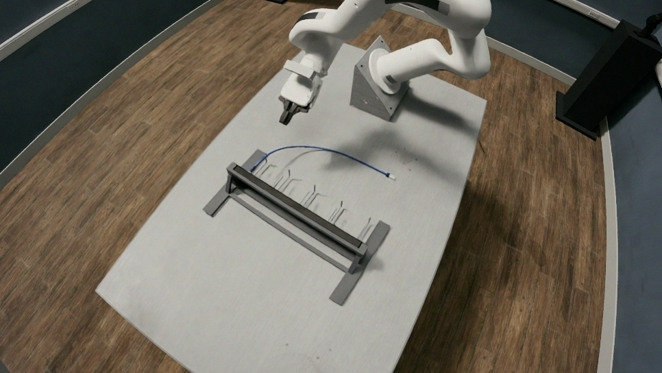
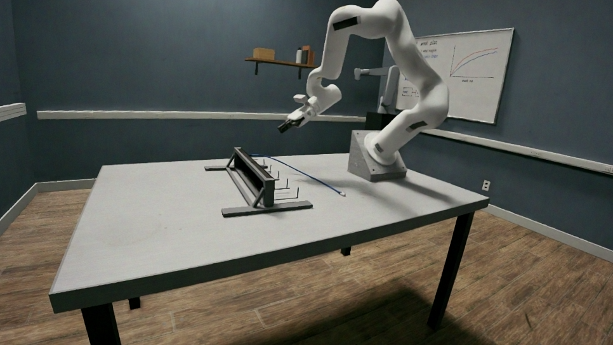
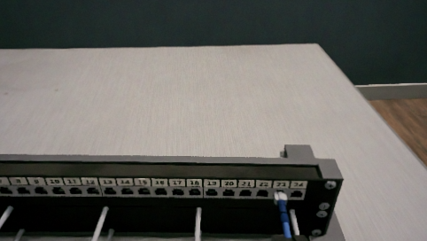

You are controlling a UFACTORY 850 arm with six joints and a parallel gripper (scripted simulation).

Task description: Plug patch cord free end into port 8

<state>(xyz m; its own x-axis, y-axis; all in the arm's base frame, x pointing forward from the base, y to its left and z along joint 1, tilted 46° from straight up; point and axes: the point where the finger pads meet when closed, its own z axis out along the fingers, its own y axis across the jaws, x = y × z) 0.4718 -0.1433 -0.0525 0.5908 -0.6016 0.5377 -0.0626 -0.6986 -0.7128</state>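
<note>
My gripper is now 11 cm past the white plug, 34 cm to the right of it and 20 cm above it.
</note>
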